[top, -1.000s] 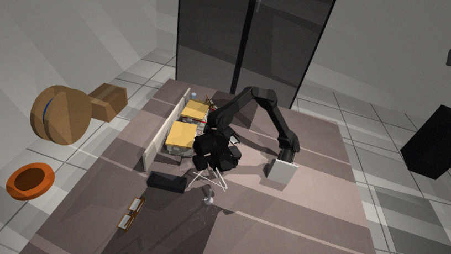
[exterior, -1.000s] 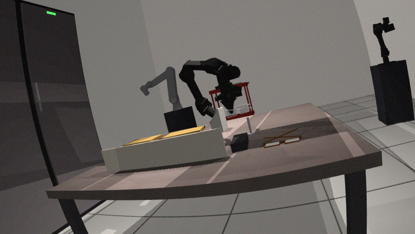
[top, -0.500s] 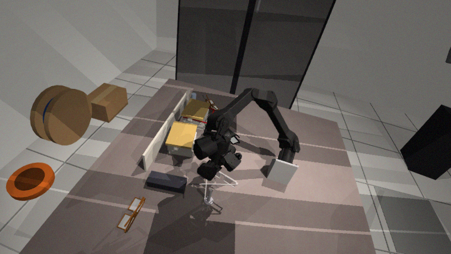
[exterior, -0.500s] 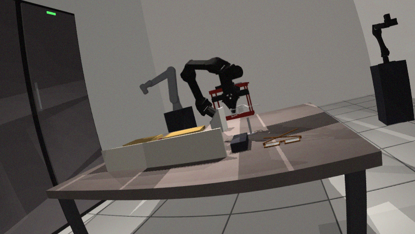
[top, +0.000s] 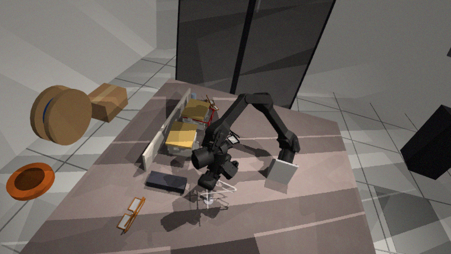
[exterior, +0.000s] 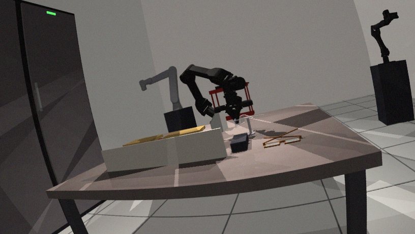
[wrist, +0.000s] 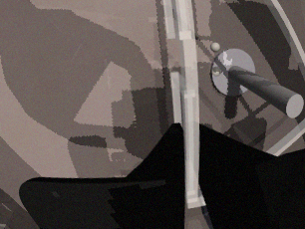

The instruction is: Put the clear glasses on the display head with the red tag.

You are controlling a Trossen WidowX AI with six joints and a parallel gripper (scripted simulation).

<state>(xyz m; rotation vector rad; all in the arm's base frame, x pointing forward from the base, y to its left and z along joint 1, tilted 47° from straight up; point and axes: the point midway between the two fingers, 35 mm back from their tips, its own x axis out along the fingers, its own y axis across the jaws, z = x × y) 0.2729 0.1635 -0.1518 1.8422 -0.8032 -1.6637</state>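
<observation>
My gripper tip is 50 mm to the right of the small metal post, 40 mm above it and 10 mm past it. Round my gripper tip: dark box 180 mm ahead, 60 mm to the left, 50 mm below; then white panel 350 mm ahead, 250 mm to the right, 10 mm below.
</observation>
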